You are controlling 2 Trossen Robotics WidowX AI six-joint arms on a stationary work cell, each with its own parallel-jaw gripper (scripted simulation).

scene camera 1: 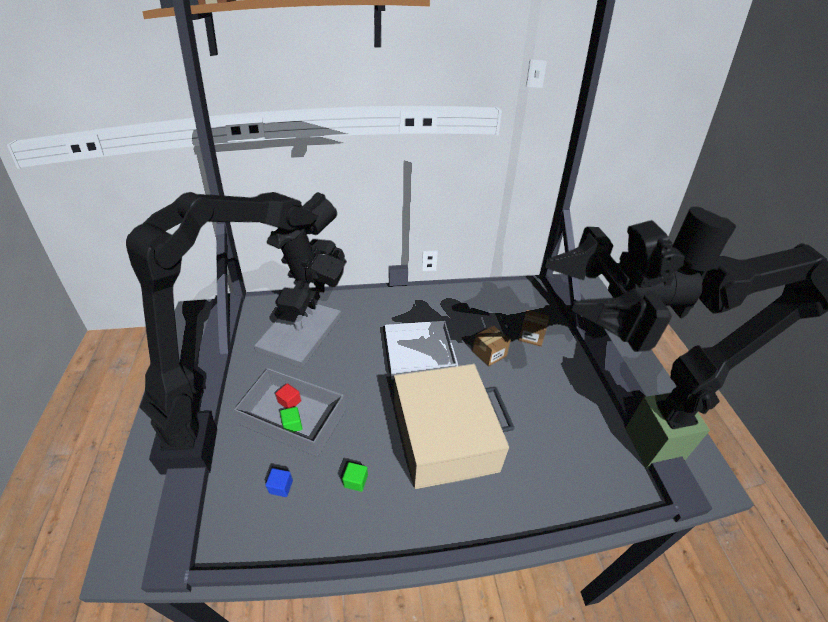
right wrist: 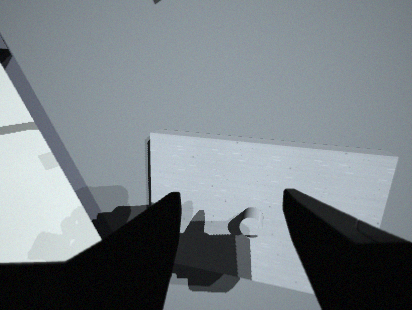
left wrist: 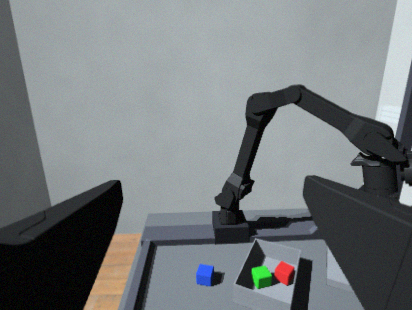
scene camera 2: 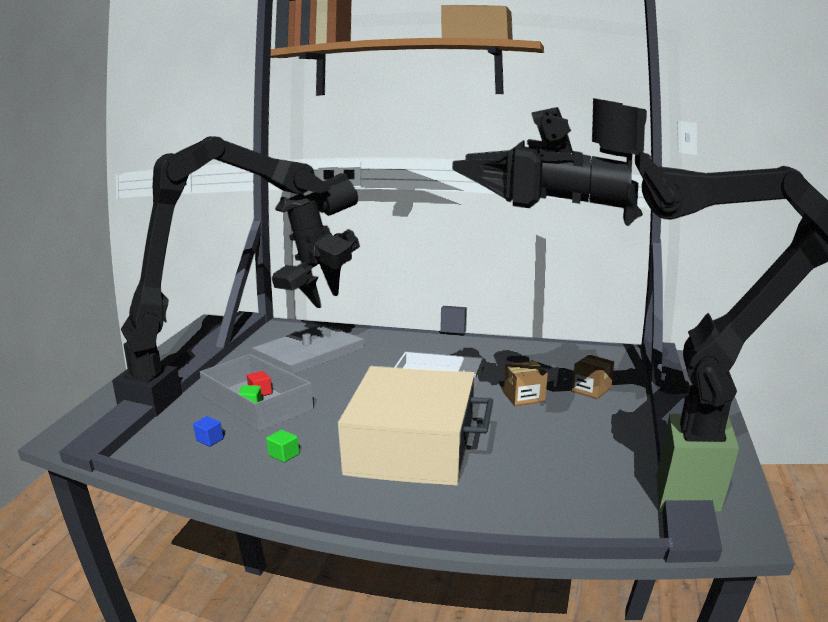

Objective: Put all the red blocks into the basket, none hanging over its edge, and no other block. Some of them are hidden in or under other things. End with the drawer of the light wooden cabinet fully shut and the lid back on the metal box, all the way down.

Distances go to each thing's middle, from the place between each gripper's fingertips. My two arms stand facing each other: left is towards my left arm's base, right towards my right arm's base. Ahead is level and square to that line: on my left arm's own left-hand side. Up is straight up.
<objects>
My right hand is 230 mm short of the metal box (scene camera 1: 317, 403), 30 mm to the left of it and 120 mm above it. Round my right hand: grey lid (scene camera 2: 294, 353) 20 mm behind, 50 mm to the right, 140 mm below; white basket (scene camera 1: 412, 347) 40 mm ahead, 230 mm to the left, 140 mm below; light wooden cabinet (scene camera 2: 402, 424) 270 mm ahead, 260 mm to the left, 110 mm below.
The drawer (scene camera 2: 465, 430) is 39 cm below my left hand, 11 cm to the right of it and 8 cm behind it. The rest, counted from my left hand: white basket (42 cm below, 31 cm behind, 17 cm to the right); then metal box (43 cm to the right, 40 cm below, 12 cm behind); then light wooden cabinet (39 cm below, 14 cm to the right, 8 cm behind).
</objects>
